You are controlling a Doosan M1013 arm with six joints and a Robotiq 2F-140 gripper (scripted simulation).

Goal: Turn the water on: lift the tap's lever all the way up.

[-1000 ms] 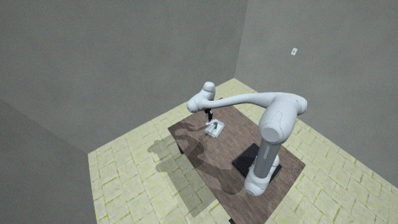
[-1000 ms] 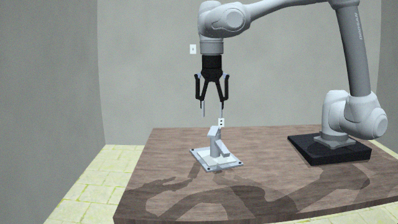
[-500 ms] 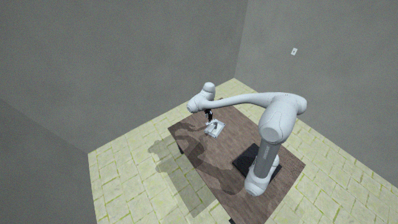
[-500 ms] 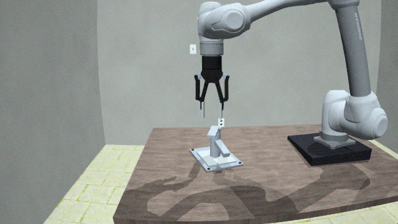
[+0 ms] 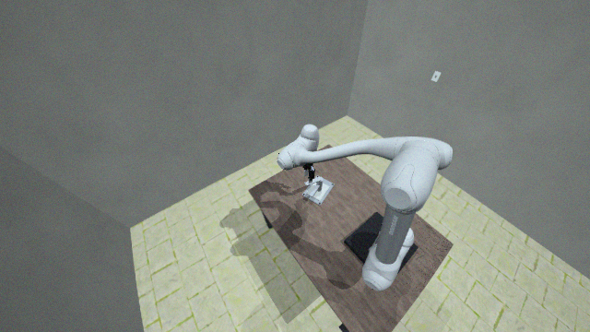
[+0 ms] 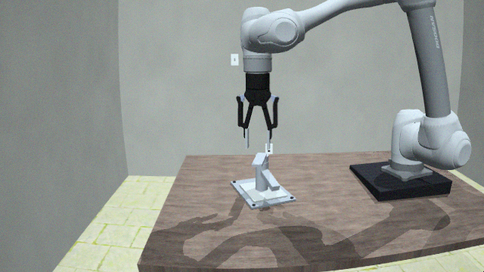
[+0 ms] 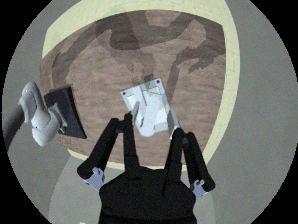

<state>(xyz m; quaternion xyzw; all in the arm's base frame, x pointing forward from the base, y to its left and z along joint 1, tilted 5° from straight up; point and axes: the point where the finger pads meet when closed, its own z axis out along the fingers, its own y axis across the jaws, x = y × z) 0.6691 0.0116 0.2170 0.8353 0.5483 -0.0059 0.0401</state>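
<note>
The lever is 8 cm below my hand, 4 cm to the right of it and 2 cm behind it. From my hand the other things lie so: tap: 14 cm below, 6 cm to the right, 3 cm behind.
</note>
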